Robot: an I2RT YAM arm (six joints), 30 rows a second.
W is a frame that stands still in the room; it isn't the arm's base.
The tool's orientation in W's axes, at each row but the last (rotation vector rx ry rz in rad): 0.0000, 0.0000, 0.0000; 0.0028, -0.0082, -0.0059; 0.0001, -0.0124, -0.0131; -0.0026, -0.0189, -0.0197; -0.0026, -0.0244, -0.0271; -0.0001, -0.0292, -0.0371; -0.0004, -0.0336, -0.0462; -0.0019, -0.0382, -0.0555; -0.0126, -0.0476, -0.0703
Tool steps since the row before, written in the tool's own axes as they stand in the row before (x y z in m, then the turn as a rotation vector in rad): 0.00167, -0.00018, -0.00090, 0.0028, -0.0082, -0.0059; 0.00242, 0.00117, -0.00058, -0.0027, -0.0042, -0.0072; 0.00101, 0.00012, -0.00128, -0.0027, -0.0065, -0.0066; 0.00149, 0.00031, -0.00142, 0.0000, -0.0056, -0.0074; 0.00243, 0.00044, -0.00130, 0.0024, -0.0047, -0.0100; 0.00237, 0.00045, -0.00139, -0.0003, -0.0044, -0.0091; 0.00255, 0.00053, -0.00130, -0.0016, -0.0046, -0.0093; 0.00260, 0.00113, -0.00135, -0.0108, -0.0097, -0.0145; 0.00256, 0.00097, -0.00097, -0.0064, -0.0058, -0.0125
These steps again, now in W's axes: 0.00167, -0.00018, -0.00090, 0.0028, -0.0082, -0.0059; 0.00243, 0.00116, -0.00056, -0.0027, -0.0042, -0.0072; 0.00103, 0.00011, -0.00127, -0.0027, -0.0065, -0.0066; 0.00152, 0.00028, -0.00139, 0.0000, -0.0056, -0.0074; 0.00247, 0.00037, -0.00124, 0.0025, -0.0048, -0.0099; 0.00242, 0.00036, -0.00132, -0.0002, -0.0044, -0.0091; 0.00261, 0.00041, -0.00121, -0.0015, -0.0045, -0.0094; 0.00271, 0.00098, -0.00125, -0.0108, -0.0091, -0.0149; 0.00266, 0.00077, -0.00086, -0.0062, -0.0055, -0.0127
